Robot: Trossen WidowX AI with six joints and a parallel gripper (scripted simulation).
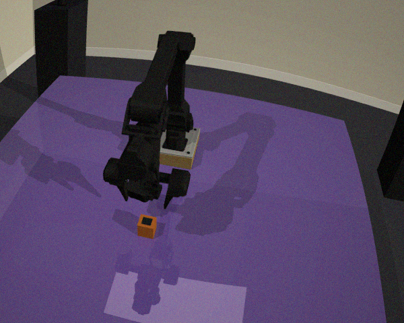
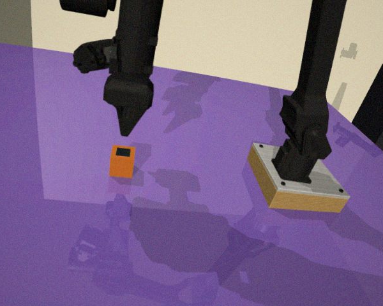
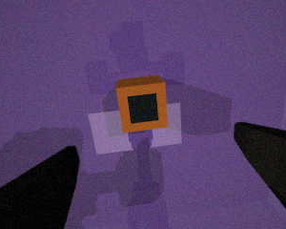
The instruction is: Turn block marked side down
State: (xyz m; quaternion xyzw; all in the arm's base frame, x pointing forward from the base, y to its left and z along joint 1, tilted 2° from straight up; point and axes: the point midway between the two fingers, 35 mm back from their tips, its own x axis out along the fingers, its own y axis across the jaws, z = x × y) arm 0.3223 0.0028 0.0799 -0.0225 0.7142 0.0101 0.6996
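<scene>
My gripper tip is now 7 cm above the block.
</scene>
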